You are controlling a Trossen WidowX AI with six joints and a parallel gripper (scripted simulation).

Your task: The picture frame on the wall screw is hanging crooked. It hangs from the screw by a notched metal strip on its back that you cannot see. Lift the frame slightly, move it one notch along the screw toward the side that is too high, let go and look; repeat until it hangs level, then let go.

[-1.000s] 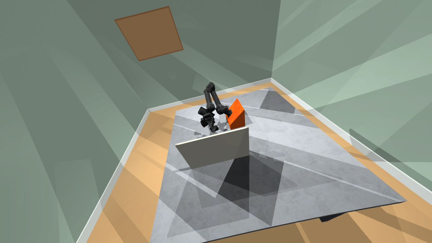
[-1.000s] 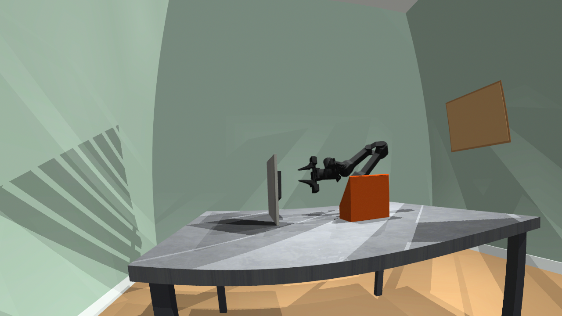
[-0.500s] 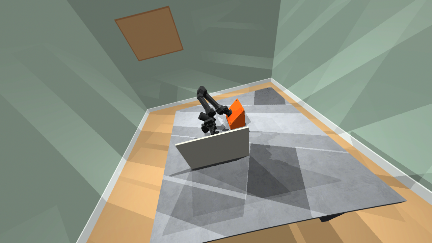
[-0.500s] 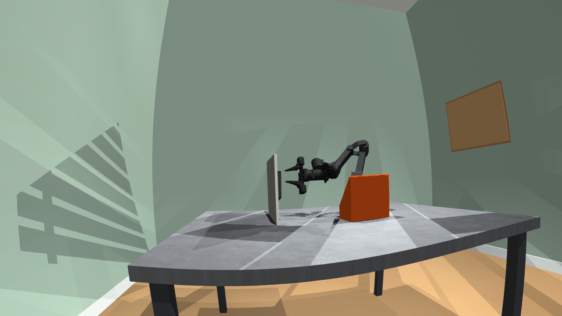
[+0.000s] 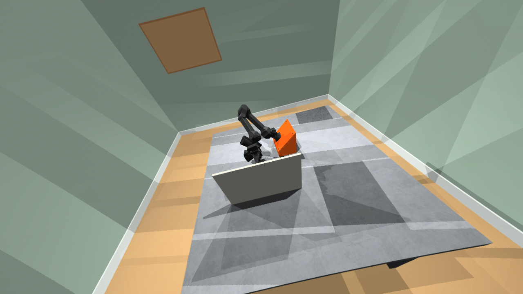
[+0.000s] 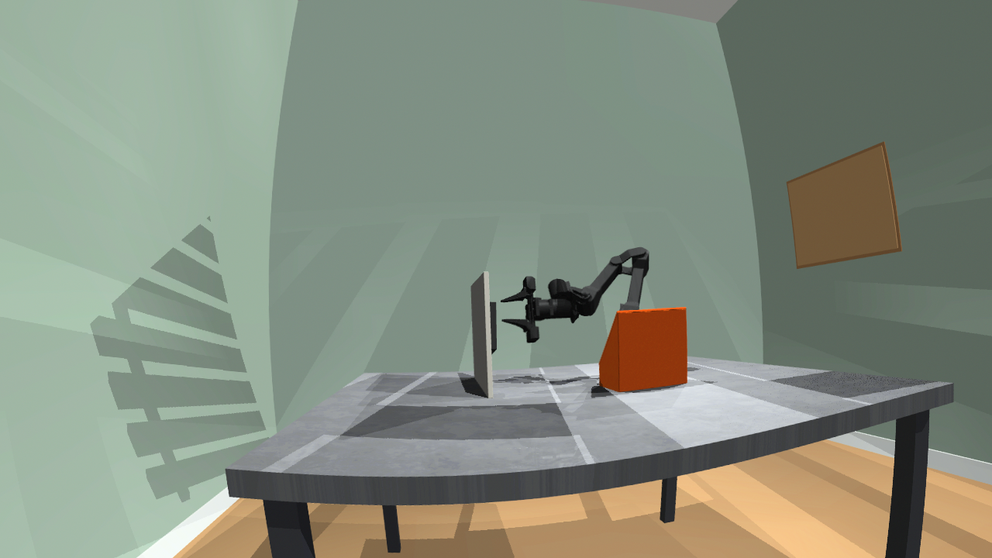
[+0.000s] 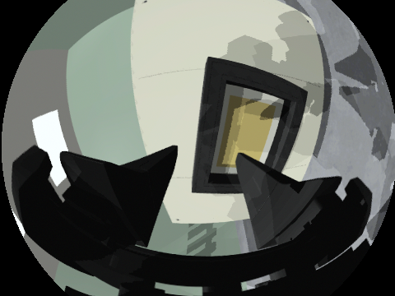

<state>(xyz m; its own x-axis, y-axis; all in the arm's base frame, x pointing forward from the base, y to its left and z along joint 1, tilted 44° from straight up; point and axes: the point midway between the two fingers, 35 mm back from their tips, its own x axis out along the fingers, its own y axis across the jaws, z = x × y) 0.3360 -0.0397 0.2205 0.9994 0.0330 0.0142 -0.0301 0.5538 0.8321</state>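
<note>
My gripper tip is 5 cm short of the picture frame, 5 cm above it and 1 cm to the right of it. Round my gripper tip: wall panel (6 cm below, 6 cm ahead).
</note>
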